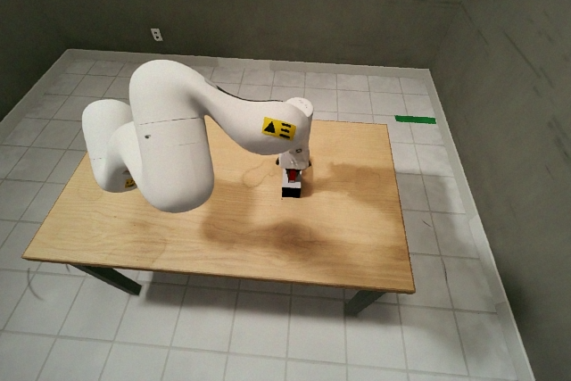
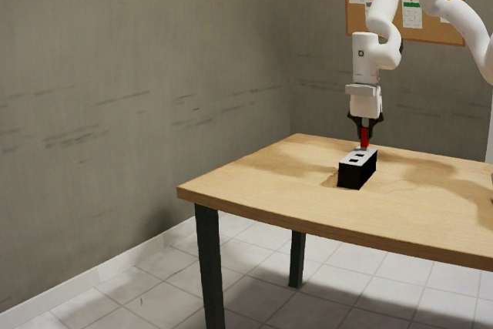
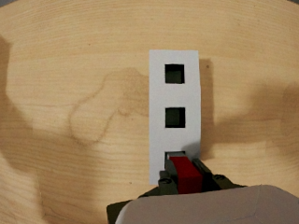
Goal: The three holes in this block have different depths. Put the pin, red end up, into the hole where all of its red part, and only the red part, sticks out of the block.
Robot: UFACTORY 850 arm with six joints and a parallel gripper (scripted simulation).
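Right now my hand is 1 cm above the pin. Also, from my hand: black block: 6 cm to the left, 9 cm below.
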